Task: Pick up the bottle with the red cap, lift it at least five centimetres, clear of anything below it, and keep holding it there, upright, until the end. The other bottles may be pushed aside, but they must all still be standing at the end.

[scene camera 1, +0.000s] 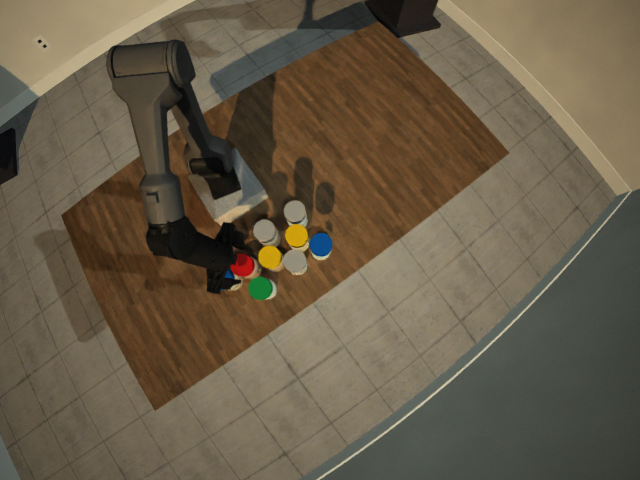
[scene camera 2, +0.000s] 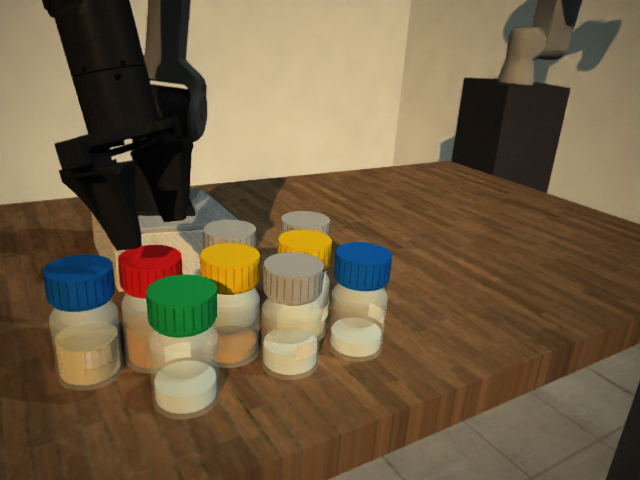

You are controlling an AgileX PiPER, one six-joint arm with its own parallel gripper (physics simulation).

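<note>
The red-capped bottle [scene camera 1: 245, 265] [scene camera 2: 150, 264] stands upright on the wooden table [scene camera 1: 387, 103] [scene camera 2: 465, 232]. My gripper [scene camera 1: 237, 261] [scene camera 2: 152, 233] is open and points down. Its two fingers are spread above the red cap's level; in scene camera 2 one fingertip ends at the cap's rear left edge and the other is higher, behind its right side. A blue-capped bottle [scene camera 1: 227, 275] [scene camera 2: 78, 281] stands to the left, partly under a finger in scene camera 1. A green-capped bottle [scene camera 1: 260, 288] [scene camera 2: 181, 304] stands in front and a yellow-capped bottle [scene camera 1: 269, 257] [scene camera 2: 230, 266] to the right.
Also upright are a second yellow-capped bottle [scene camera 1: 296, 236] [scene camera 2: 305, 243], three grey-capped bottles [scene camera 1: 265, 231] [scene camera 1: 295, 211] [scene camera 1: 295, 261] [scene camera 2: 229, 232] [scene camera 2: 305, 221] [scene camera 2: 293, 276] and another blue-capped bottle [scene camera 1: 321, 244] [scene camera 2: 362, 263]. The arm's pale base plate [scene camera 1: 250, 183] lies behind them.
</note>
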